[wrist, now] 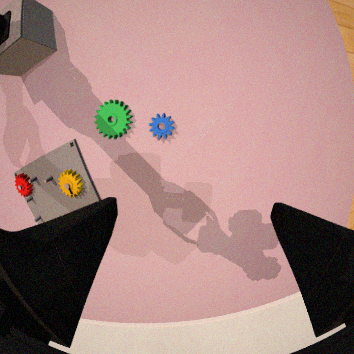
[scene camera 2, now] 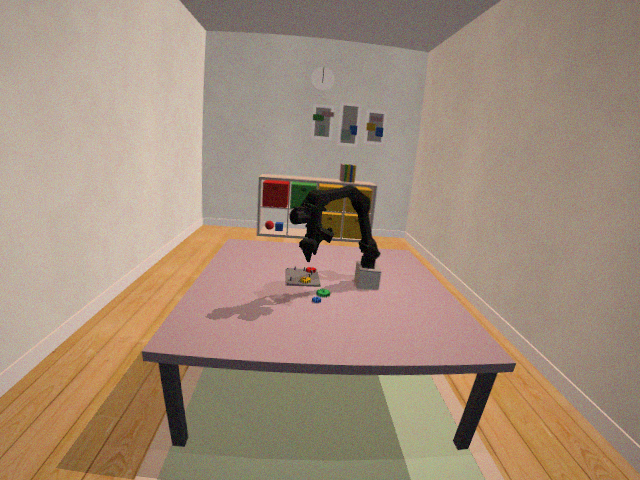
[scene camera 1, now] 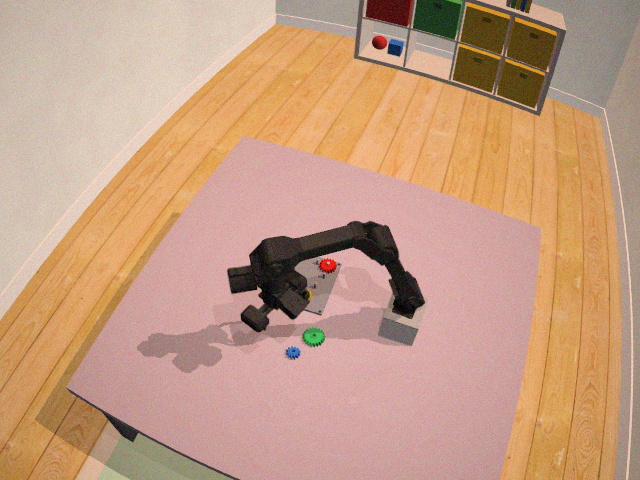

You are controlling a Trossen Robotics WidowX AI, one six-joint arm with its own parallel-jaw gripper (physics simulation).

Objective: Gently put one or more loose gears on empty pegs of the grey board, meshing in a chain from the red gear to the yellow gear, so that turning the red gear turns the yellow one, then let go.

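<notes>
The grey board carries the red gear and the yellow gear, which stand apart. Several bare pegs show, one between these gears. The green gear, larger, lies flat on the table off the board. The smaller blue gear lies beside it, not touching. My gripper is open and empty, high above the table. The arm hides part of the board in scene camera 1; a finger covers its corner in the wrist view.
The arm's grey base block stands on the pink table, to the right of the board in both scene views. The arm's shadow crosses the table near the green gear. A shelf unit stands by the far wall.
</notes>
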